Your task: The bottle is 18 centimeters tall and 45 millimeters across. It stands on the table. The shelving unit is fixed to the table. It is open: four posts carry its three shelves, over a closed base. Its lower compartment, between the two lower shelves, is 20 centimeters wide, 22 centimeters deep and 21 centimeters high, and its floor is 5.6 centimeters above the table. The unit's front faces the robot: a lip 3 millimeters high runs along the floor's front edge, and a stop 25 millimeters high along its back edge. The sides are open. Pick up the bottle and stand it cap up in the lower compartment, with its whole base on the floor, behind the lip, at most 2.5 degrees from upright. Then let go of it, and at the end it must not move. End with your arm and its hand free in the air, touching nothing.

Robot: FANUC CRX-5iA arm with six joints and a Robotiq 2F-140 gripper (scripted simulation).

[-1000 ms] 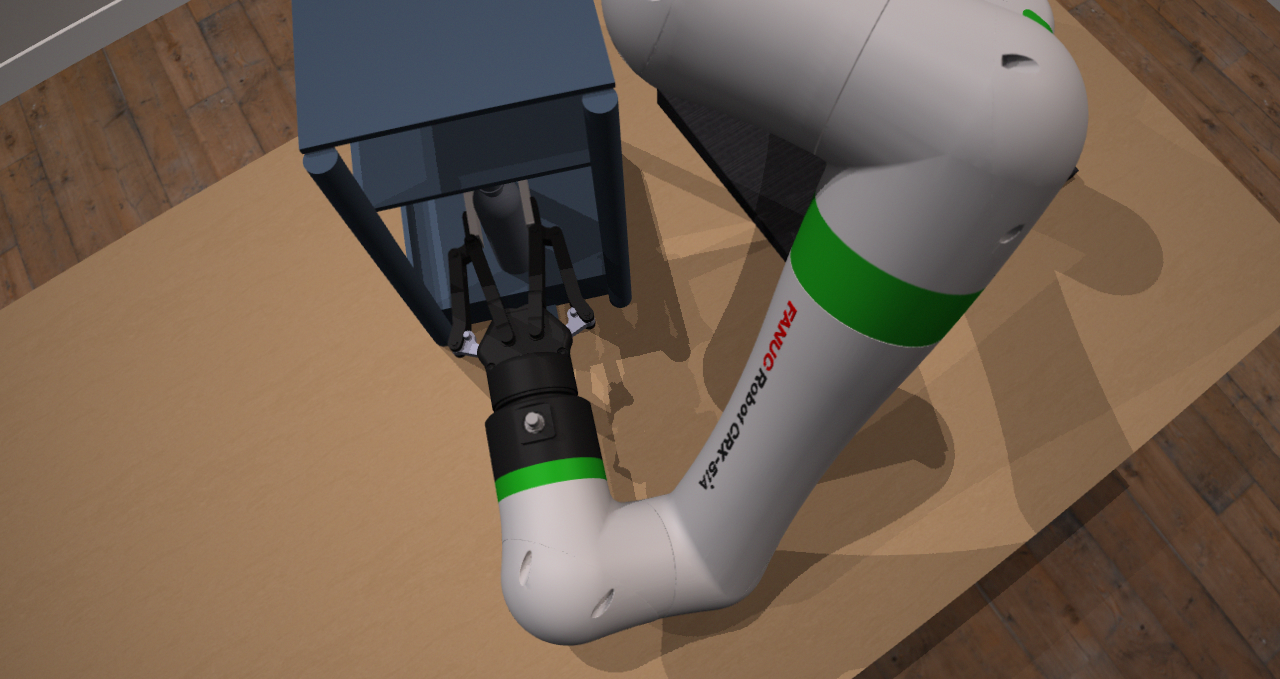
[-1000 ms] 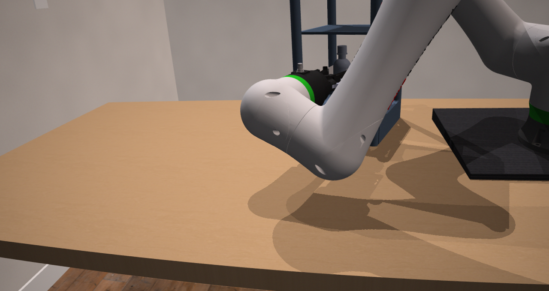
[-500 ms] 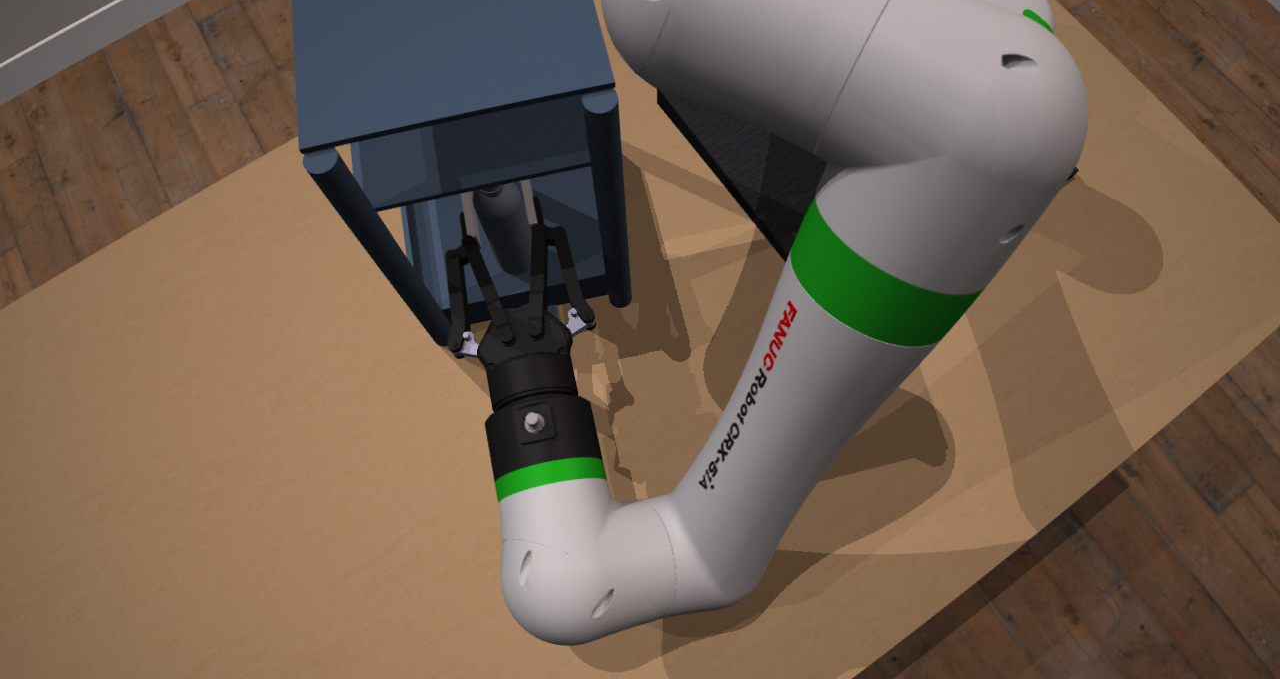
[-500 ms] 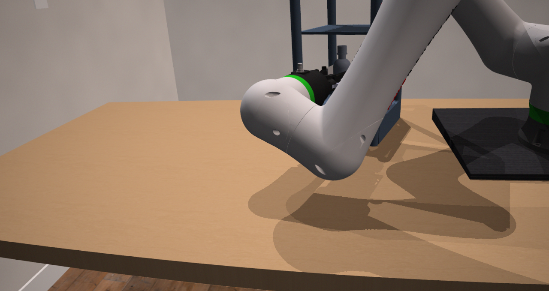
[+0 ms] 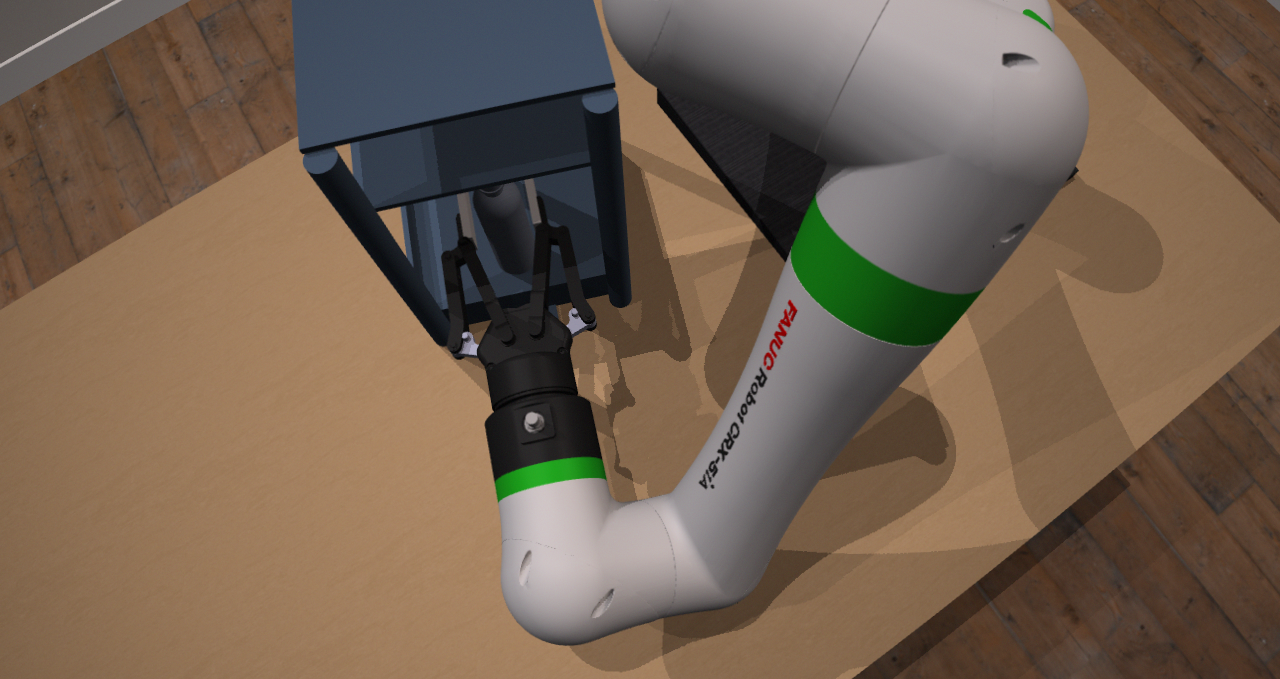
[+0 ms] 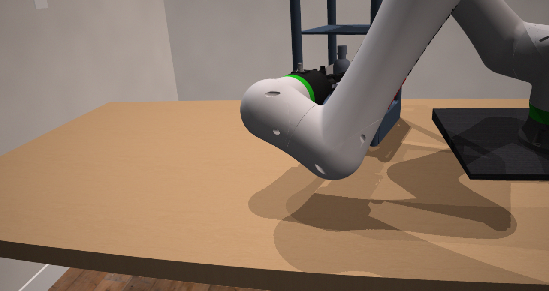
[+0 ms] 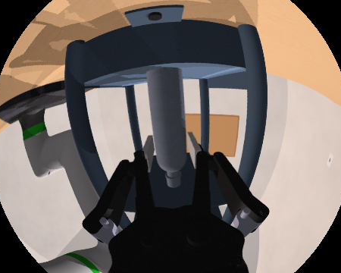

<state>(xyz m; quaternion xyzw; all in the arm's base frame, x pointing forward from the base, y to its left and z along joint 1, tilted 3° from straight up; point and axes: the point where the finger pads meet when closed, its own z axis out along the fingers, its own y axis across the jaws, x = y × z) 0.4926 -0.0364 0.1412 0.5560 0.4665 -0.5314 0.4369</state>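
Right now my hand is right at the grey bottle. Round my hand: shelving unit: 10 mm behind, 60 mm to the right, 20 mm above.
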